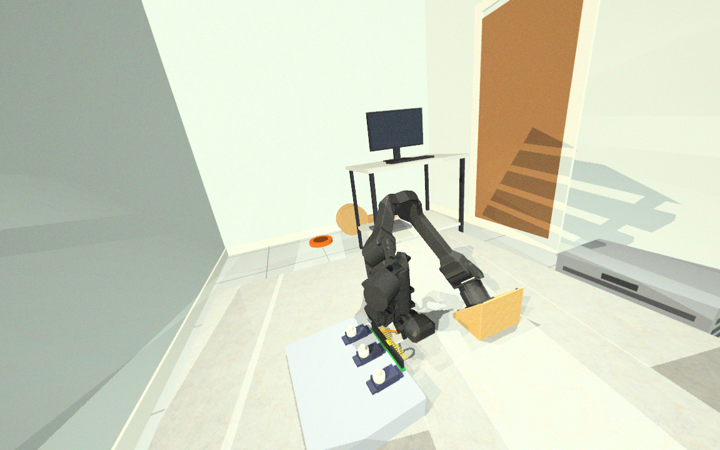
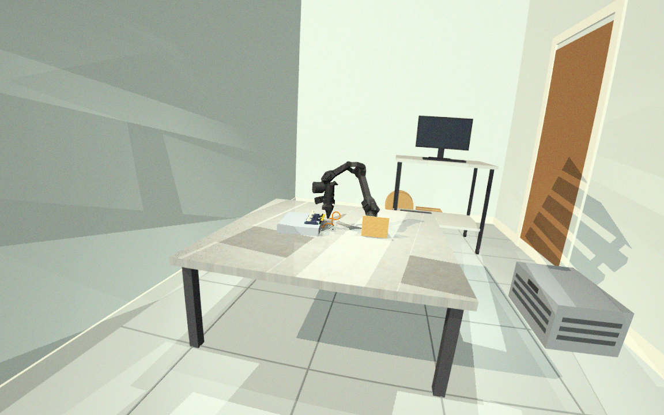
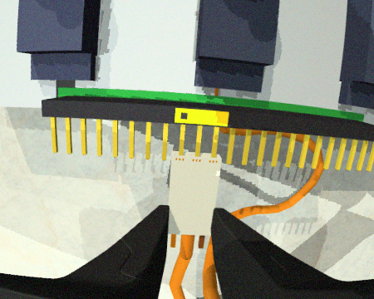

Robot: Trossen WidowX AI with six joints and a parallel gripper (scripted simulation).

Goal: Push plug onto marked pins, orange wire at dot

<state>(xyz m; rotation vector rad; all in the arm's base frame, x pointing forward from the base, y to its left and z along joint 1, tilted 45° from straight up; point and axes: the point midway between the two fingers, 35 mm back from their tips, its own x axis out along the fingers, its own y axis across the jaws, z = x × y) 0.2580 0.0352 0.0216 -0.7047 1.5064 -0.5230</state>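
Now: the yellow band 4 cm ahead of my gripper tip. Round my gripper tip: holder block 20 cm ahead, 5 cm below, 1 cm to the left; black pin header 4 cm ahead, 1 cm to the right, 1 cm below.
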